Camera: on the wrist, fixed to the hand. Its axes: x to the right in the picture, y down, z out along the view.
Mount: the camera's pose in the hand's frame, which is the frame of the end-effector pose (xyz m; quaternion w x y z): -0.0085 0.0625 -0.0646 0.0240 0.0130 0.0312 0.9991
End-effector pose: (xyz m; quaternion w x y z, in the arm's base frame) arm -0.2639 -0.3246 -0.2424 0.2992 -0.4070 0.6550 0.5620
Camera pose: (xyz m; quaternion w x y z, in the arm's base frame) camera -0.3098 -0.3839 -0.1922 0.5695 -0.6310 -0.4390 -0.2912
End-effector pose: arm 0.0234 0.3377 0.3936 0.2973 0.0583 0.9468 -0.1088
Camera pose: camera 0.0057 0.4135 0.4394 0.0855 0.9546 -0.0277 0.2839
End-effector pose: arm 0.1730 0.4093 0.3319 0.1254 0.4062 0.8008 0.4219
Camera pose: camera 0.1774 0.3854 0.4189 0.4488 -0.7983 0.3772 -0.1377
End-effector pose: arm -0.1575 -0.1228 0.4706 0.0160 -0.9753 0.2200 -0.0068
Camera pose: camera -0.1933 -0.1774 0.5330 0.0130 0.1968 0.9802 -0.0175
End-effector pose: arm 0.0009 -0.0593 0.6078 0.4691 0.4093 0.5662 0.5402
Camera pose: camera -0.0628 -0.0772 0.6693 0.5515 -0.5648 0.3737 -0.4871
